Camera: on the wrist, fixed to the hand. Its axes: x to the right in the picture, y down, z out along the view.
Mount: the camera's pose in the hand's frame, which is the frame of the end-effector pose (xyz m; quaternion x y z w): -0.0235 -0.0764 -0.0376 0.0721 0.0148 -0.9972 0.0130
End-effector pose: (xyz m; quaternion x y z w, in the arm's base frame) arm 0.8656 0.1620 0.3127 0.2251 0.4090 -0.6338 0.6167
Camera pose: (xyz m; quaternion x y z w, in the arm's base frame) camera 0.7868 0.1987 0.3284 0.3511 -0.1932 0.6494 0.6463
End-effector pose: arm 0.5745 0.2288 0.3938 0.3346 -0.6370 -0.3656 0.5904
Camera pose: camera 0.6134 0.2074 0.3174 -0.6876 -0.3078 0.5426 0.3716
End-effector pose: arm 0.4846 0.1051 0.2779 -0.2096 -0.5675 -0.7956 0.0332
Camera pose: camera 0.4727 0.0933 0.1912 -0.5773 0.2733 0.0056 0.7694
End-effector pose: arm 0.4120 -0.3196 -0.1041 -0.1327 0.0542 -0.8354 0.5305
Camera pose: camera 0.3443 -0.2674 -0.1263 0.0052 0.1840 0.5458 0.8175
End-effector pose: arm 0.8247 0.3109 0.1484 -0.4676 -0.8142 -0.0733 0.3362
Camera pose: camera 0.7887 0.2357 0.1775 -0.8312 0.4772 0.2844 0.0230
